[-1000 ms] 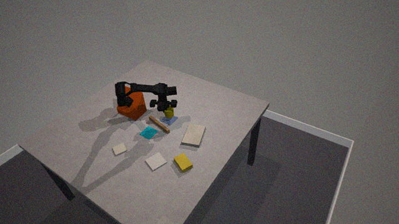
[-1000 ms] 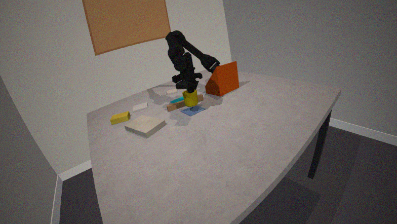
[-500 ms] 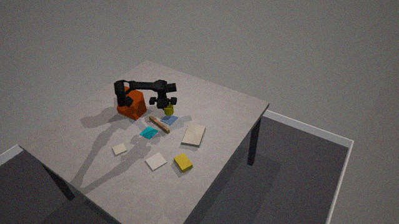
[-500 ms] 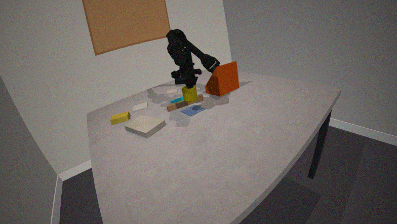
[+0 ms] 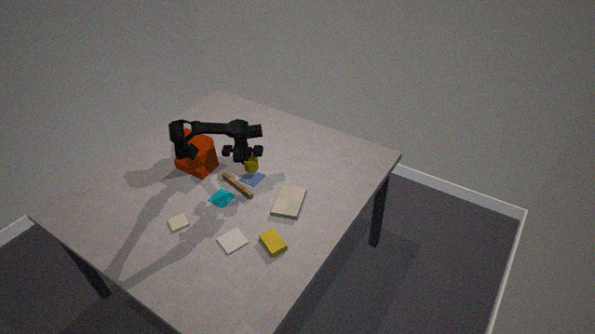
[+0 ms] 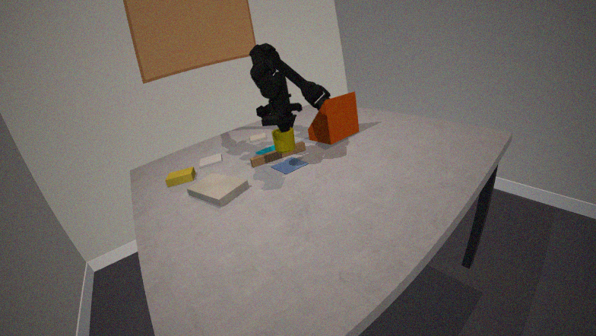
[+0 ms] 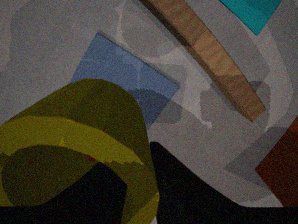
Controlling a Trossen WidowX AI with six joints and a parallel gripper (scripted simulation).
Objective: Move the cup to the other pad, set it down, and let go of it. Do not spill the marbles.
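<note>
Right now my gripper tip is 1 cm short of the teal pad, 17 cm to the left of it and 10 cm above it. Also, from my gripper tip: blue pad: 2 cm ahead, 2 cm to the left, 10 cm below; then yellow-olive cup: 2 cm ahead, 2 cm to the left; then wooden bar: 1 cm ahead, 8 cm to the right, 8 cm below.
</note>
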